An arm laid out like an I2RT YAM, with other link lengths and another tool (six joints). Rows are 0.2 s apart.
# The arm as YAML. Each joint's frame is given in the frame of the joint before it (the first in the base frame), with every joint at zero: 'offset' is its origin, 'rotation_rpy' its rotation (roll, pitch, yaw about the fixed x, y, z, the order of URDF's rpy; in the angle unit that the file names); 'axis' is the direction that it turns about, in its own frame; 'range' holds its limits. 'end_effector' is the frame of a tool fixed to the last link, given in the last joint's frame.
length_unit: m
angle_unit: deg
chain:
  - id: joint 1
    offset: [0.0, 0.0, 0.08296]
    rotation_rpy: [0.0, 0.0, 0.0]
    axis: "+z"
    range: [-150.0, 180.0]
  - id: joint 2
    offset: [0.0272, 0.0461, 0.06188]
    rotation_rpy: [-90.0, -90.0, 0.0]
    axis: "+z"
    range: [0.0, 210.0]
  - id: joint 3
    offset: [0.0, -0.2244, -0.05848]
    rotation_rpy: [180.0, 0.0, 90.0]
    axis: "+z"
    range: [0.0, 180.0]
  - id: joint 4
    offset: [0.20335, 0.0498, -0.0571]
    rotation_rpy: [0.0, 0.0, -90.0]
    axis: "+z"
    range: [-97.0, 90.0]
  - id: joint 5
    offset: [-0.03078, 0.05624, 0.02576]
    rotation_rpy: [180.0, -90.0, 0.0]
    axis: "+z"
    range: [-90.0, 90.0]
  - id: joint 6
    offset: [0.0, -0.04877, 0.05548]
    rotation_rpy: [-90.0, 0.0, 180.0]
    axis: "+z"
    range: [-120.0, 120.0]
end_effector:
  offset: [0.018, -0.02, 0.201]
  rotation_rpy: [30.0, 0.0, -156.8]
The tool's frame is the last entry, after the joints.
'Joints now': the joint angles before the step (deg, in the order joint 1, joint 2, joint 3, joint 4, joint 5, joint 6). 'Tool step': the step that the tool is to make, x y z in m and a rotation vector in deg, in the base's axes. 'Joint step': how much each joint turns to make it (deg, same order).
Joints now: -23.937 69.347 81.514 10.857 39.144 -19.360
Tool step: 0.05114 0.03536 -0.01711 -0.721 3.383 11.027
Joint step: 3.121 0.689 -1.899 -1.003 -8.078 1.273
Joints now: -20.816 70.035 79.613 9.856 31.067 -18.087
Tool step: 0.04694 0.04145 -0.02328 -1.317 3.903 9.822
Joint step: 3.907 1.653 -2.532 1.214 -6.400 -0.634
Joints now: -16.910 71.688 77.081 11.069 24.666 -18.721
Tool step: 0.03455 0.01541 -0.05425 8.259 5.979 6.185
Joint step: 0.389 4.682 3.138 -9.535 -4.522 7.755
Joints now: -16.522 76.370 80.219 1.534 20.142 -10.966
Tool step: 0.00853 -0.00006 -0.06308 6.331 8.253 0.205
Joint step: 0.001 3.597 0.775 -8.250 -0.213 3.957
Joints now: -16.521 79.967 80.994 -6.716 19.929 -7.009
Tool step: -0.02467 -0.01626 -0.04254 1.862 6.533 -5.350
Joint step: -0.256 -0.619 -3.035 -4.683 5.040 0.790
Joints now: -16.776 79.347 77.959 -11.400 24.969 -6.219
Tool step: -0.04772 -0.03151 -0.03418 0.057 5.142 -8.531
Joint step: -2.650 -3.408 -6.662 -1.686 6.080 0.068
